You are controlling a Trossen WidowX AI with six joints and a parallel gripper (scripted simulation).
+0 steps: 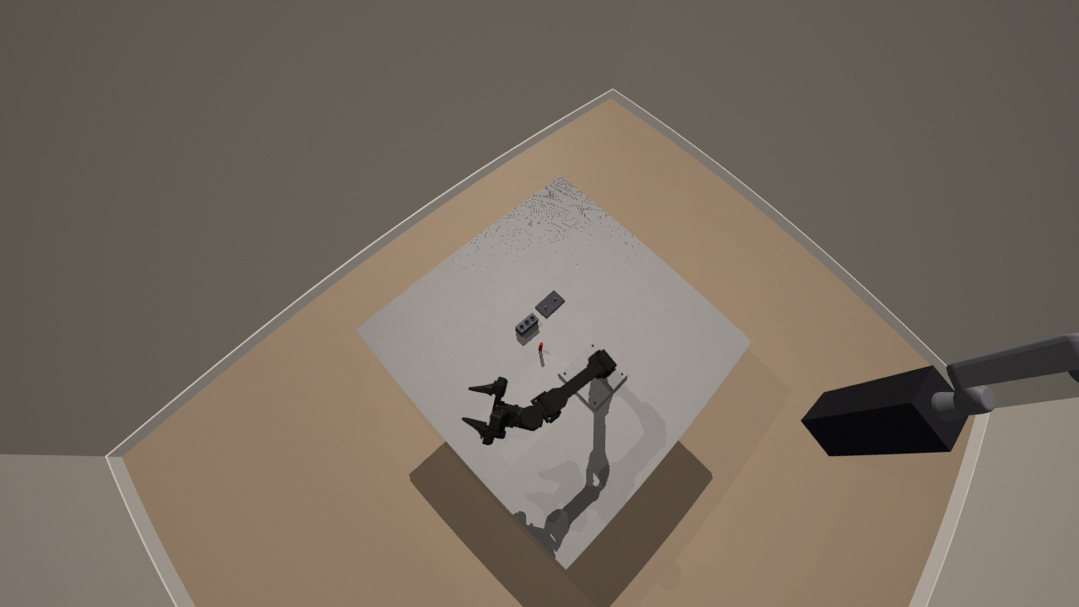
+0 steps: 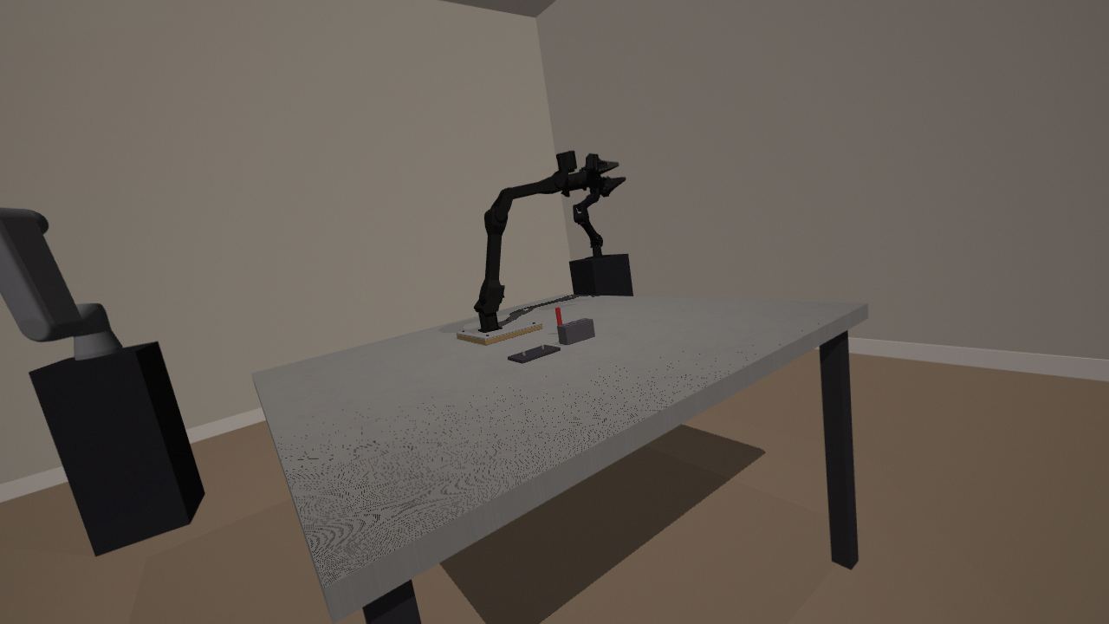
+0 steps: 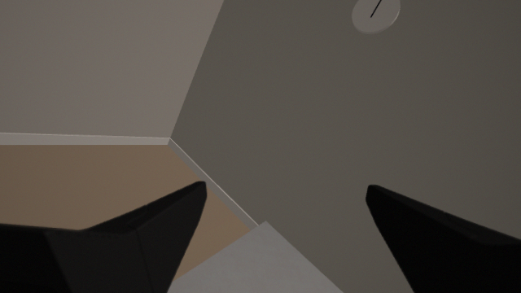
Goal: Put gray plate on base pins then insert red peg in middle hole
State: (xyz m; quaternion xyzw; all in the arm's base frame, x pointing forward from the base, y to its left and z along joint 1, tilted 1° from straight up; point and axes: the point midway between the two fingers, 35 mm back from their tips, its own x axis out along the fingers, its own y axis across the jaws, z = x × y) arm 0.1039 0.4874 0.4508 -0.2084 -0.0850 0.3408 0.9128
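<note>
My gripper tip is now 43 cm above the gray plate, 38 cm to the left of it and 21 cm short of it. Also, from my gripper tip: red peg 43 cm below, 37 cm to the right, 9 cm ahead; dark base 53 cm to the right, 46 cm below, 24 cm ahead.
</note>
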